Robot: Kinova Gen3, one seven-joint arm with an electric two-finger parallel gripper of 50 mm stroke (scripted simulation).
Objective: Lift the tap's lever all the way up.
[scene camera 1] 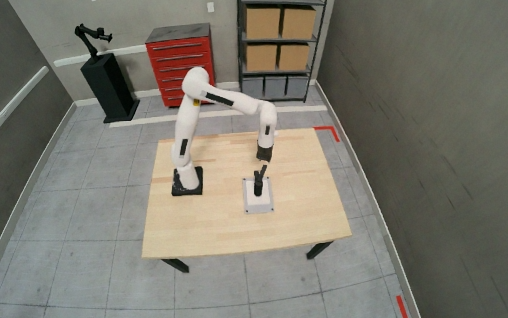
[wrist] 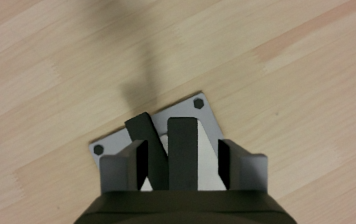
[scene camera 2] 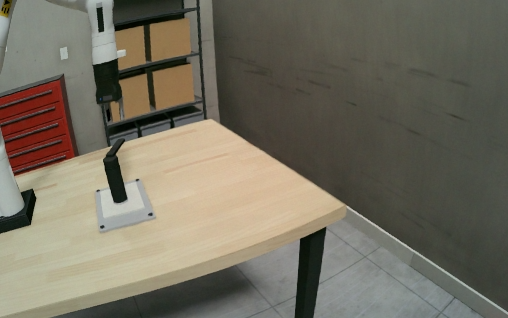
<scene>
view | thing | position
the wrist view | gripper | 182,157
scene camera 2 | gripper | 115,120
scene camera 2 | tap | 123,201
</scene>
